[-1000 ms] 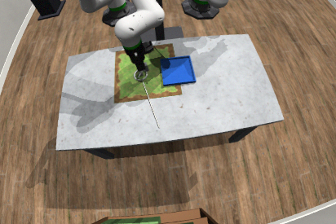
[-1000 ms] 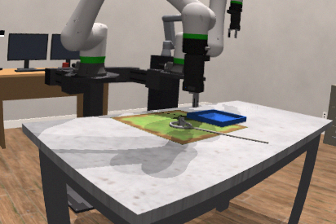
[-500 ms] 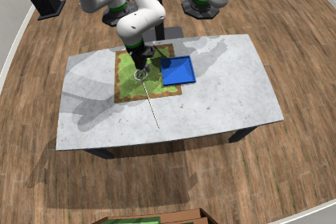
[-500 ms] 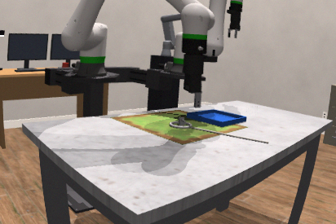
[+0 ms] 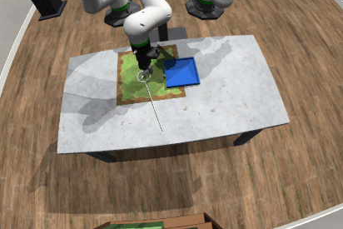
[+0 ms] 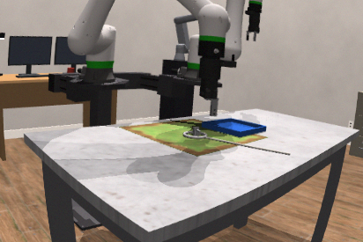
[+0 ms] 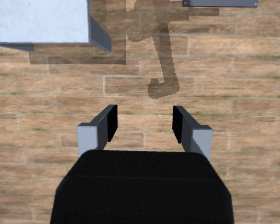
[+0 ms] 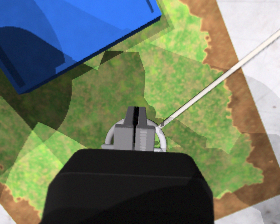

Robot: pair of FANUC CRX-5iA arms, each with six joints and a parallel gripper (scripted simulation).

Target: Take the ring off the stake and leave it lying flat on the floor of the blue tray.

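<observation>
Now: the grey stake 3 cm behind my right hand, 5 cm to the right of it and 8 cm below it. Round my right hand: blue tray (4 cm behind, 17 cm to the left, 8 cm below); then grey ring (3 cm behind, 5 cm to the right, 9 cm below).
</observation>
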